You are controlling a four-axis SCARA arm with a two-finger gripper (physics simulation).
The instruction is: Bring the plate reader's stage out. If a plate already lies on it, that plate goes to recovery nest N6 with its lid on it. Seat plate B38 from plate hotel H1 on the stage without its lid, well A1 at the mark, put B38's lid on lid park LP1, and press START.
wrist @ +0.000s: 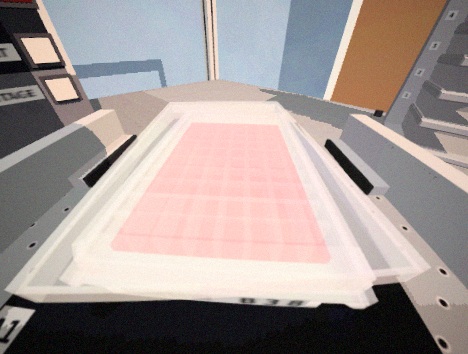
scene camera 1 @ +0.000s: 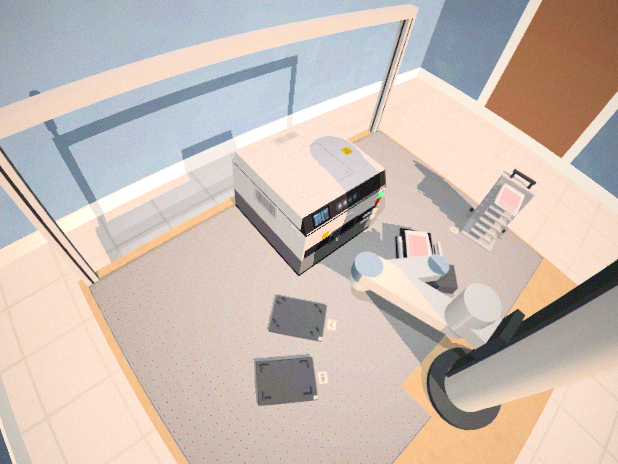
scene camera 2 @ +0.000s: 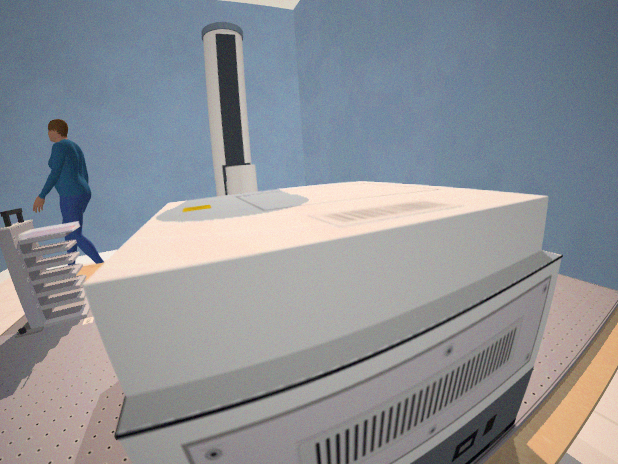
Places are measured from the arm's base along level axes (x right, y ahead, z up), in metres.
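Where they show: gripper, fingertip midpoint: [wrist: 230, 127] [scene camera 1: 418, 241]; arm's base, link origin: [scene camera 1: 463, 387].
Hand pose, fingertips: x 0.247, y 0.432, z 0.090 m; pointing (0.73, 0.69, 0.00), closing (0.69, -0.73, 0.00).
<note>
Things, the pixels of their top centre, and the offset from my fingertips. "spot": a spot on its surface instead.
- Plate B38, top centre: [wrist: 225, 136] [scene camera 1: 419, 245] dx -0.018, dy -0.014, dz +0.005 m
- black stage, top centre: [wrist: 229, 154] [scene camera 1: 418, 246] dx -0.014, dy -0.013, dz -0.008 m
- clear lid, surface spot: [wrist: 395, 265] spot: dx -0.033, dy -0.084, dz +0.005 m
- reader, top centre: [scene camera 2: 314, 195] [scene camera 1: 312, 160] dx -0.218, dy +0.369, dz +0.208 m
- START button, top centre: [wrist: 34, 38] dx -0.064, dy +0.180, dz +0.048 m
- STAGE button, top centre: [wrist: 56, 79] dx -0.064, dy +0.180, dz +0.017 m
- pink plate, top centre: [scene camera 2: 50, 227] [scene camera 1: 511, 197] dx +0.311, dy -0.139, dz +0.164 m
Plate B38 [wrist: 225, 200] [scene camera 1: 419, 245], pink with a B38 front label, is over the black stage [wrist: 240, 327], whose A1 mark [wrist: 12, 325] shows at lower left in the wrist view. A clear lid [wrist: 395, 265] is over the plate, skewed against it, its right corner sticking out; its exact contact with the plate is unclear. My gripper [wrist: 230, 127] [scene camera 1: 417, 247] is open, one finger on each side with gaps to plate and lid. The reader [scene camera 1: 280, 175] [scene camera 2: 325, 260] stands behind the stage. The START button [wrist: 40, 50] and STAGE button [wrist: 62, 89] are at left in the wrist view.
Hotel H1 [scene camera 2: 22, 280] [wrist: 425, 60] stands at the right in scene camera 1, with a pink plate [scene camera 1: 510, 197] on top. Two dark nests [scene camera 1: 297, 317] [scene camera 1: 286, 380] lie in front of the reader; their labels are unreadable. A person [scene camera 2: 70, 170] walks behind the hotel.
</note>
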